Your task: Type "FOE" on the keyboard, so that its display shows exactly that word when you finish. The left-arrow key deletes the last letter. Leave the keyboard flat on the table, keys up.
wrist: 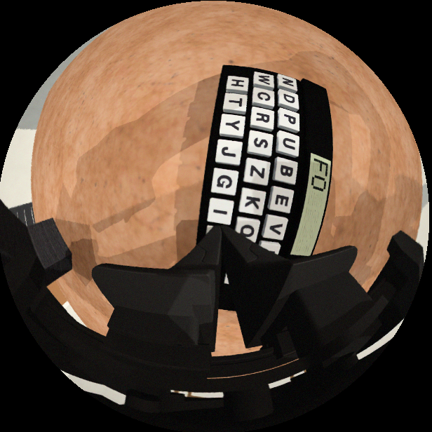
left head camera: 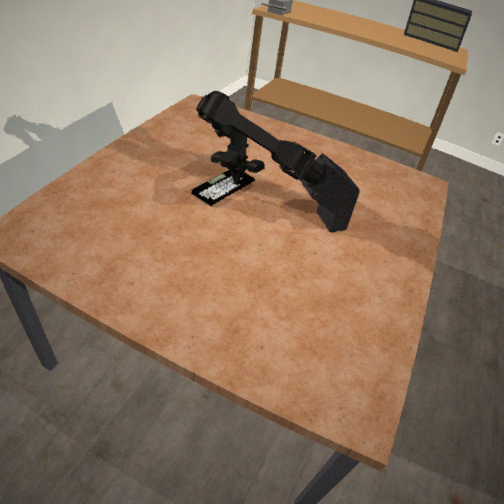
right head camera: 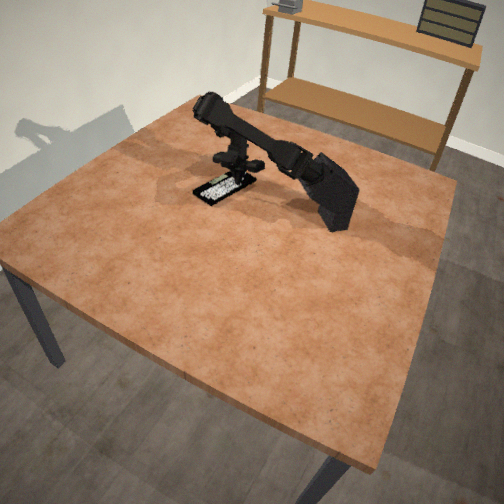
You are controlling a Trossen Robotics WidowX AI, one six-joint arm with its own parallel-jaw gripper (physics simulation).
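Observation:
The black keyboard (left head camera: 216, 191) (right head camera: 216, 192) (wrist: 314, 117) lies flat on the table, white keys up. In the wrist view its pale green display (wrist: 311, 205) reads "FO". The E key (wrist: 281, 200) shows in the row nearest the display, between the B key (wrist: 285, 170) and the V key (wrist: 274, 227). My gripper (left head camera: 237, 181) (right head camera: 238, 181) (wrist: 219, 231) is shut and empty, pointing down, its tips at the O key beyond the I key (wrist: 220, 211). The fingers hide most of the O key and the near end of the keyboard. The left-arrow key cannot be made out.
The brown table (left head camera: 240, 300) (right head camera: 240, 300) carries the keyboard and the arm's base (left head camera: 332, 192) (right head camera: 332, 192), which stands to the right of the keyboard. A wooden shelf unit (left head camera: 350, 25) (right head camera: 370, 27) stands behind the table.

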